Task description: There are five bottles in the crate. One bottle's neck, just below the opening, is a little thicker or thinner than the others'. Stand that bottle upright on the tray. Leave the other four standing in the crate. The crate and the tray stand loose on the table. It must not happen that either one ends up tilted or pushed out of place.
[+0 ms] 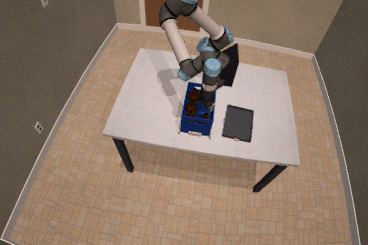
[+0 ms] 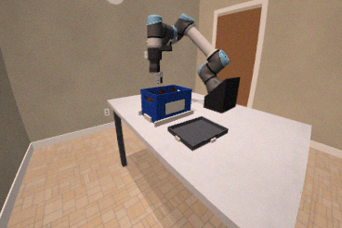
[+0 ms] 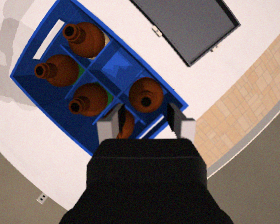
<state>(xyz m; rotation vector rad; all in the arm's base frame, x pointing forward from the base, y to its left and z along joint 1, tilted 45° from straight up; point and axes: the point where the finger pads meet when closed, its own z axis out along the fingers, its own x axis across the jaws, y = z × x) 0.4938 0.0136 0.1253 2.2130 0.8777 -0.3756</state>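
The bottle lies 90 mm to the right of my hand and 150 mm below it. Also, from my hand: dark tray: 70 mm behind, 230 mm to the left, 230 mm below; blue crate: 90 mm behind, 50 mm to the right, 160 mm below.
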